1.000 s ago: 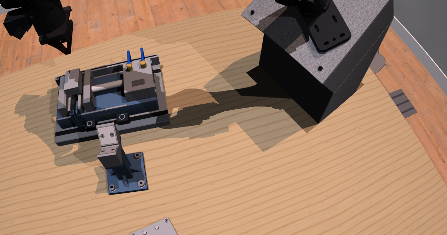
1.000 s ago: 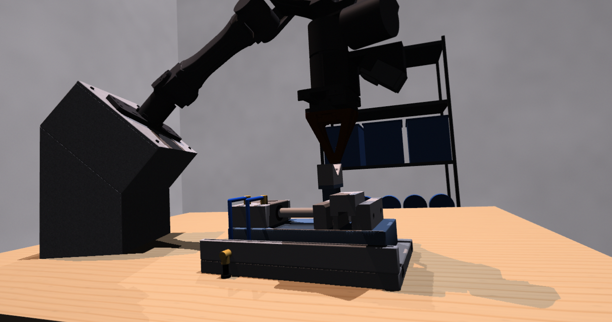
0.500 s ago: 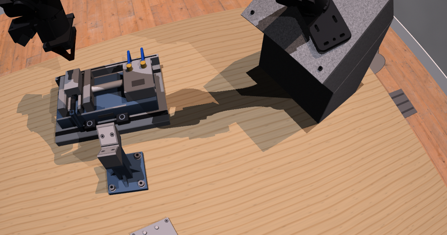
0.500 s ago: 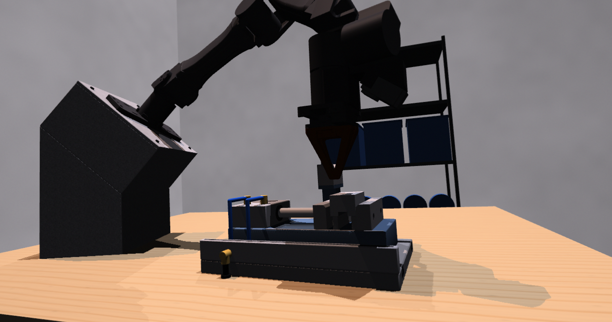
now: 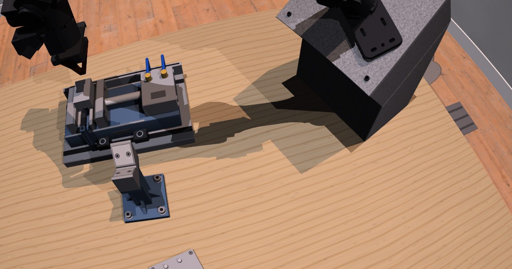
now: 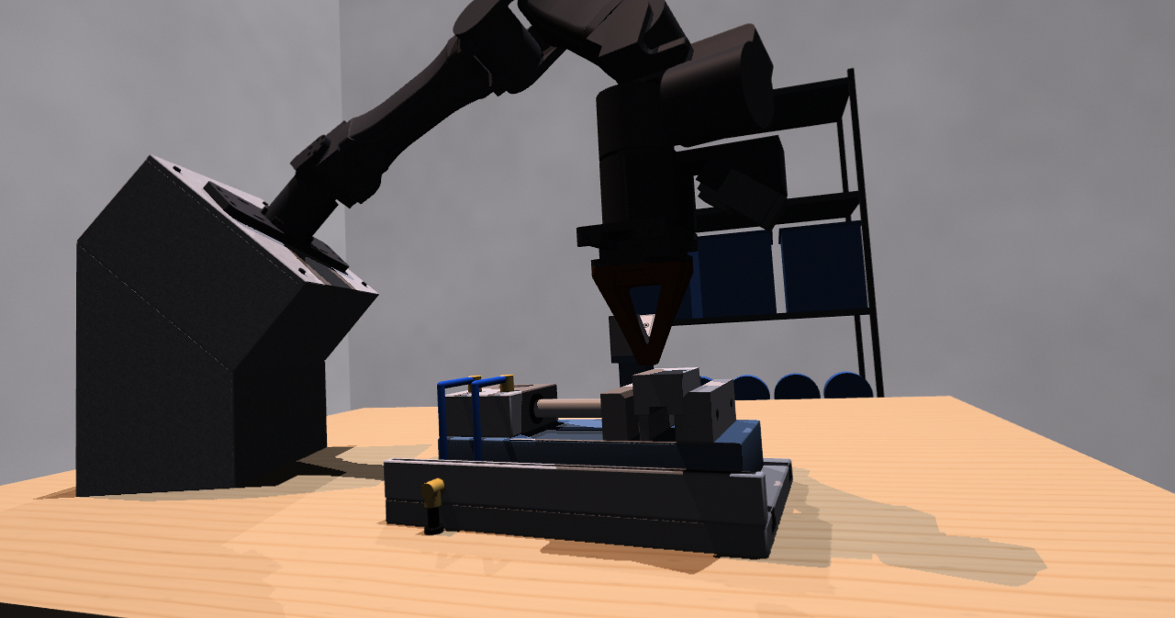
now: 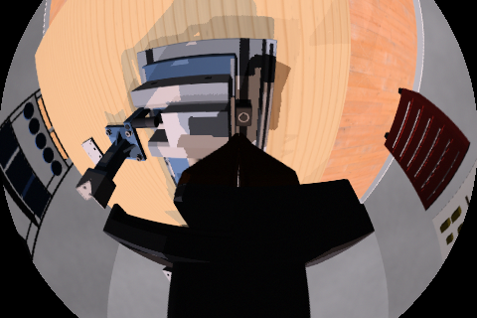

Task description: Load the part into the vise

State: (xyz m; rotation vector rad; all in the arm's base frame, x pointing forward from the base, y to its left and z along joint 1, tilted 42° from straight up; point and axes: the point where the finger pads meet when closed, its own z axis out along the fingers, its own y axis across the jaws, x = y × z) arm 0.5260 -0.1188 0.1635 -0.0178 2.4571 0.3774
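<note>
Now: hand 40 mm to the right of the grey part and 40 mm above it. From my hand the other things lie so: moving jaw: 40 mm behind, 60 mm to the left, 50 mm below; then work stop rod: 10 mm behind, 110 mm to the left, 40 mm below; then fixed jaw: 20 mm ahead, 60 mm to the left, 50 mm below.
</note>
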